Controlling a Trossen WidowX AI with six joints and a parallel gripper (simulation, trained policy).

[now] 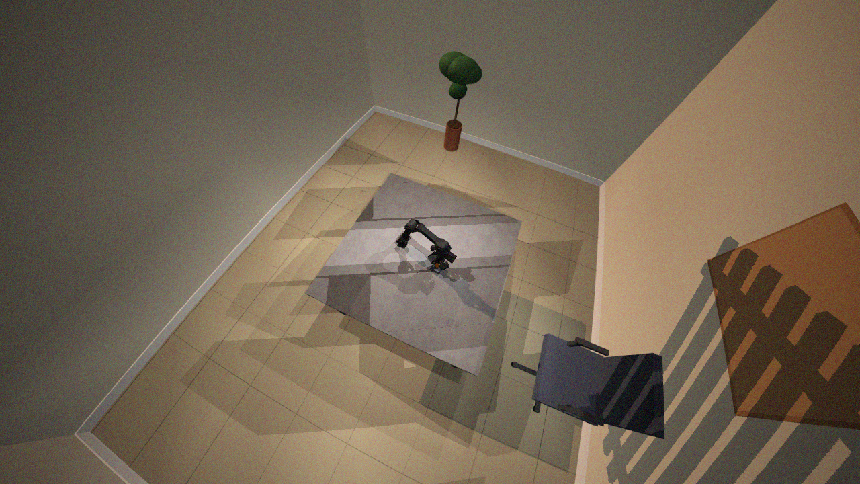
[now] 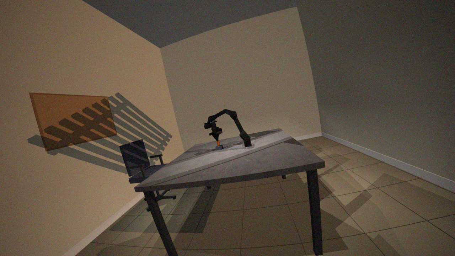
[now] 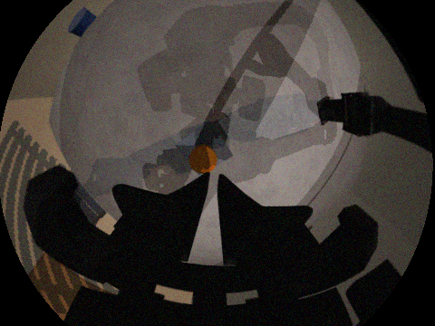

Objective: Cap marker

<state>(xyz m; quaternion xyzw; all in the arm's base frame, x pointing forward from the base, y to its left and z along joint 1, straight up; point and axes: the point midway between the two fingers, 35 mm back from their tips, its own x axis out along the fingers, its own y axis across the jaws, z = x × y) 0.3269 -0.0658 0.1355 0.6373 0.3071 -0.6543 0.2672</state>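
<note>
The orange cap lies 30 mm below my gripper tip and 20 mm to the right of it. Round my gripper tip: small grey holder block: 80 mm below, 20 mm to the right.
</note>
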